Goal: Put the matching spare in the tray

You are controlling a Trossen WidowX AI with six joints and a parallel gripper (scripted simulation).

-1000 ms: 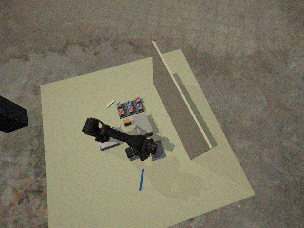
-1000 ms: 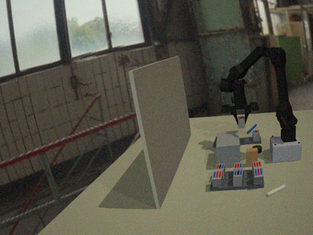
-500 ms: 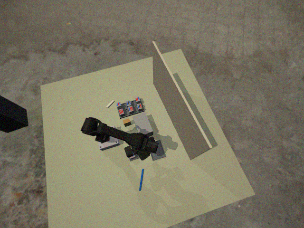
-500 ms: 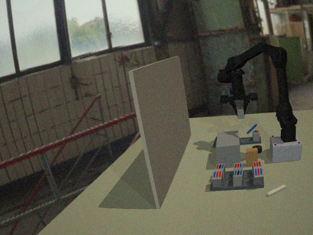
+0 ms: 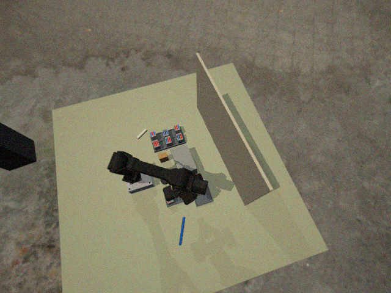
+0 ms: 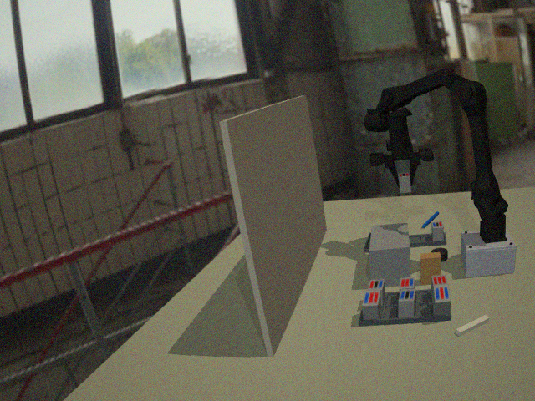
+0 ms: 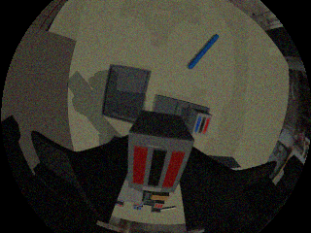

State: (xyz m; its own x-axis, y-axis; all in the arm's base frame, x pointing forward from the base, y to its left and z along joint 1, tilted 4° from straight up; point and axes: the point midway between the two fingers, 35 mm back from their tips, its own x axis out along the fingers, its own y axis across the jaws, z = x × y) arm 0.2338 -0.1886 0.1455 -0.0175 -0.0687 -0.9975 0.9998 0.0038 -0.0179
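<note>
The dark tray lies 80 mm ahead of my gripper tip, 10 mm to the right of it and 170 mm below it. Round my gripper tip: striped block: 90 mm behind, 20 mm to the left, 130 mm below; grey spare: 20 mm above; grey mounted unit: 50 mm ahead, 190 mm to the left, 120 mm below.
</note>
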